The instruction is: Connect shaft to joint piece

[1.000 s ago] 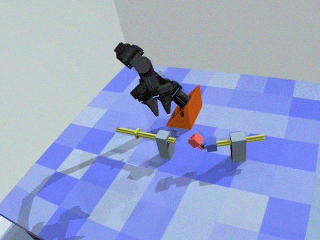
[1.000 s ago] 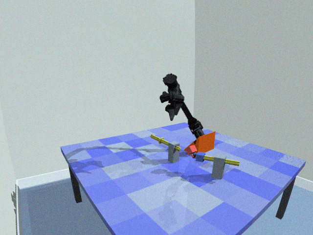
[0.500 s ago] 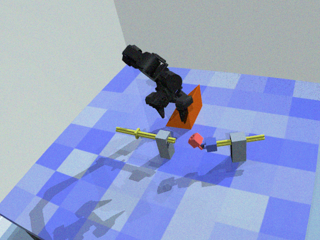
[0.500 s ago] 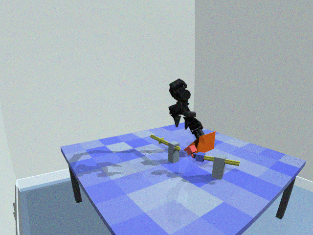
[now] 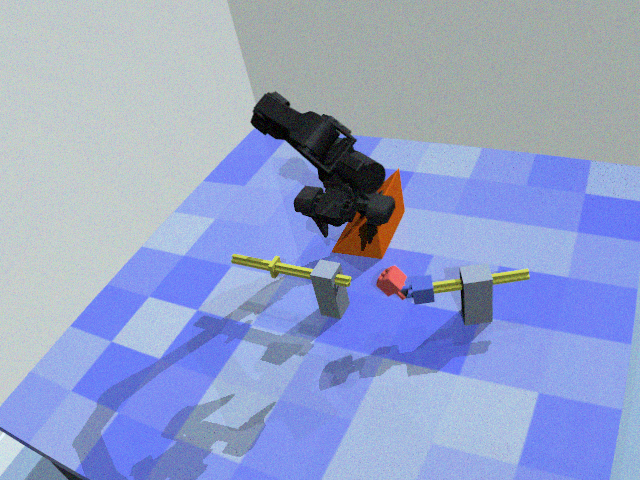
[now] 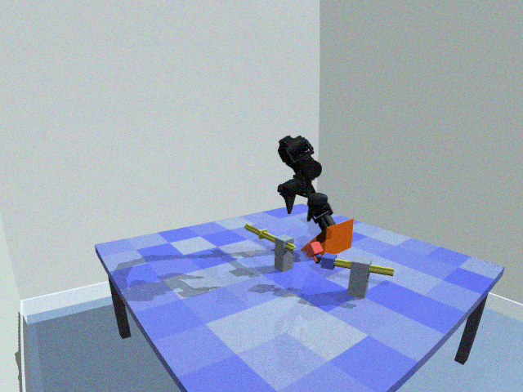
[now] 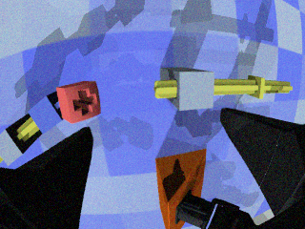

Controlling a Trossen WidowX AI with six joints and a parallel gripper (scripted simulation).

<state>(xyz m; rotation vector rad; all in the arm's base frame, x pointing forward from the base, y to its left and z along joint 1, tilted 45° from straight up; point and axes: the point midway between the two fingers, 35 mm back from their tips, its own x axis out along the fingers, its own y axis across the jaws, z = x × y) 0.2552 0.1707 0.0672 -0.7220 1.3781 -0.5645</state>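
The red square joint piece is 80 mm to the left of my gripper tip and 100 mm below it.
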